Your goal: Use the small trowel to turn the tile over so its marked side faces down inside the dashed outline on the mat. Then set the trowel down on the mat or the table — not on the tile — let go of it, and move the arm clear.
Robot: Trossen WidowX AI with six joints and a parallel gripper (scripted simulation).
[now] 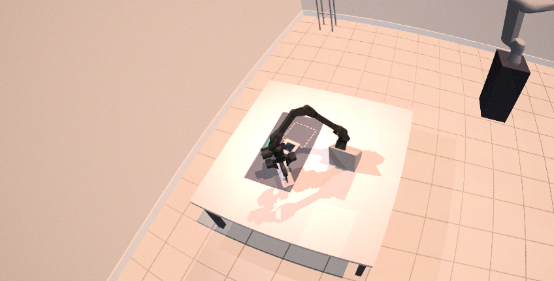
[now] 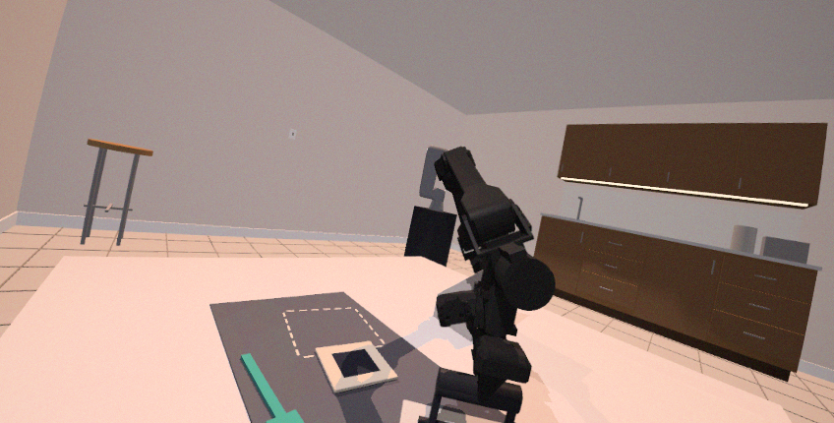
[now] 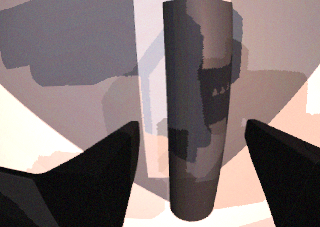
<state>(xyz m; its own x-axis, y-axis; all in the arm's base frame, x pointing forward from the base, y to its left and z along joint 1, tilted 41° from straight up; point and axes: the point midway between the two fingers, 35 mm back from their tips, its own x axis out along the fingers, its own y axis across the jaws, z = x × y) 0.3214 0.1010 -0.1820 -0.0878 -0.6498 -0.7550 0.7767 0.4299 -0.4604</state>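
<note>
The trowel lies 4 cm below my gripper tip, 2 cm to the right of it and 1 cm ahead of it. Round my gripper tip: square tile (21 cm to the right, 7 cm below, 6 cm ahead); then dark mat (20 cm to the right, 10 cm below, 7 cm ahead); then green strip (21 cm ahead, 18 cm to the right, 7 cm below).
</note>
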